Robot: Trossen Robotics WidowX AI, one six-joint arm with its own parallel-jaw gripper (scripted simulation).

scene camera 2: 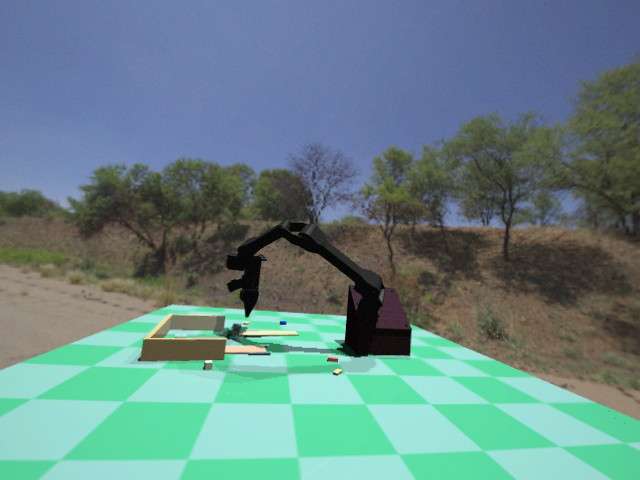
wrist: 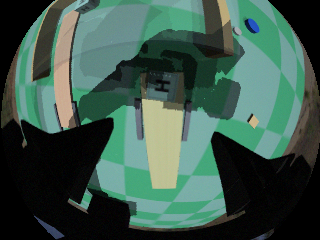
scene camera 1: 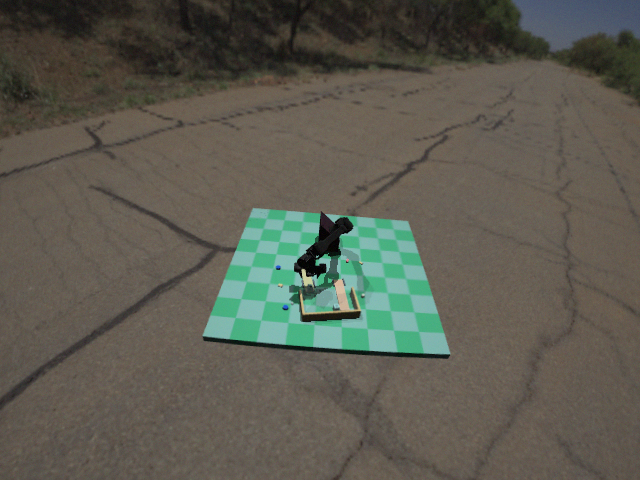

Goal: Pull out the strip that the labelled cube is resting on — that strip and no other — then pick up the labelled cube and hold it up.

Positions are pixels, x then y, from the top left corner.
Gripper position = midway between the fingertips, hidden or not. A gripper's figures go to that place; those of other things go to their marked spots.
My gripper [wrist: 164, 130] is 0.10 m from the lens. An orange strip [wrist: 62, 73] is 0.23 m from the lens. A labelled cube [wrist: 162, 86]: 0.12 m from the lens. The marked spots on the labelled cube and the orange strip are 0.18 m apart.
